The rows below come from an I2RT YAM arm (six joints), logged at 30 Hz.
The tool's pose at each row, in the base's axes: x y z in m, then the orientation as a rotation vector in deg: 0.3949 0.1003 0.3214 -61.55 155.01 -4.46; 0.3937 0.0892 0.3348 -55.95 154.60 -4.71; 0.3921 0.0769 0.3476 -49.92 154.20 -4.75; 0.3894 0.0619 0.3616 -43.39 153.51 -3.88; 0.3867 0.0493 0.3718 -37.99 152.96 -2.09; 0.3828 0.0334 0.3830 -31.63 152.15 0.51; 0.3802 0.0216 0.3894 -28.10 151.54 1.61
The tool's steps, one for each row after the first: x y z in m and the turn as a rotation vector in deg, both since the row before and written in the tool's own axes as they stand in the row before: 0.0058 -0.0091 -0.0137 1.41 -1.89 3.50; 0.0060 -0.0103 -0.0132 1.32 -1.89 3.88; 0.0069 -0.0128 -0.0147 0.86 -2.31 4.35; 0.0053 -0.0109 -0.0111 -0.05 -1.96 3.81; 0.0063 -0.0137 -0.0129 -0.43 -2.35 4.61; 0.0040 -0.0104 -0.0079 0.00 -1.31 2.53
